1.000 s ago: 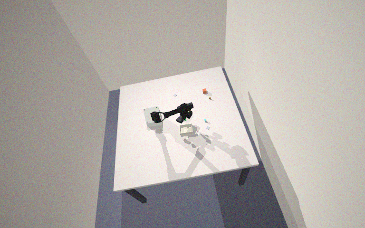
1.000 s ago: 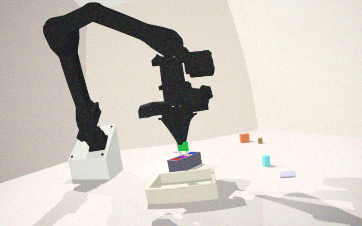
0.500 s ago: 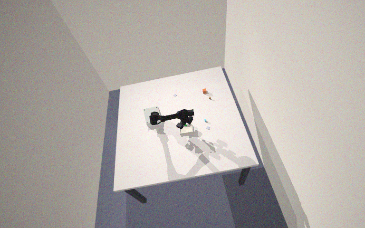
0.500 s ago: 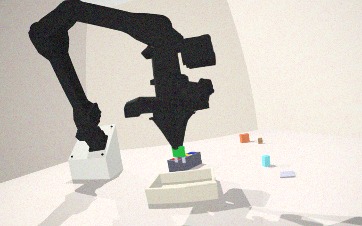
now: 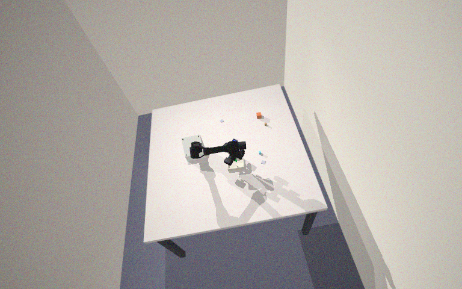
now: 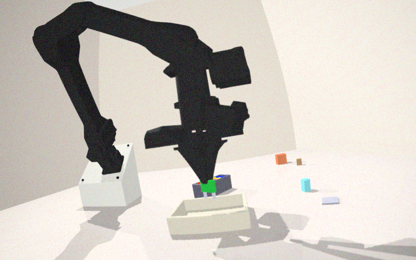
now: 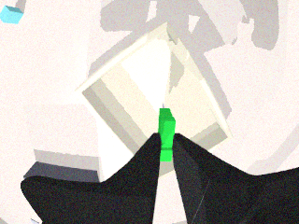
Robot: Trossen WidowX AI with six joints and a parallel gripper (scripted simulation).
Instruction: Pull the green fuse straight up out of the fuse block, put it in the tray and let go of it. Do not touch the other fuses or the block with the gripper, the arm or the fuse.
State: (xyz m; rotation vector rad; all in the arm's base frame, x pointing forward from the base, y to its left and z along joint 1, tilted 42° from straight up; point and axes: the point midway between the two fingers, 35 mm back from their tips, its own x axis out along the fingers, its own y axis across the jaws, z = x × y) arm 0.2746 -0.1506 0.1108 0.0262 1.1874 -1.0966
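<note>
My gripper tip is 10 mm above the green fuse. Also, from my gripper tip: cyan block 210 mm ahead, 60 mm below, 50 mm to the left; small brown block 330 mm ahead, 320 mm to the left, 60 mm below; cream tray 70 mm below.
</note>
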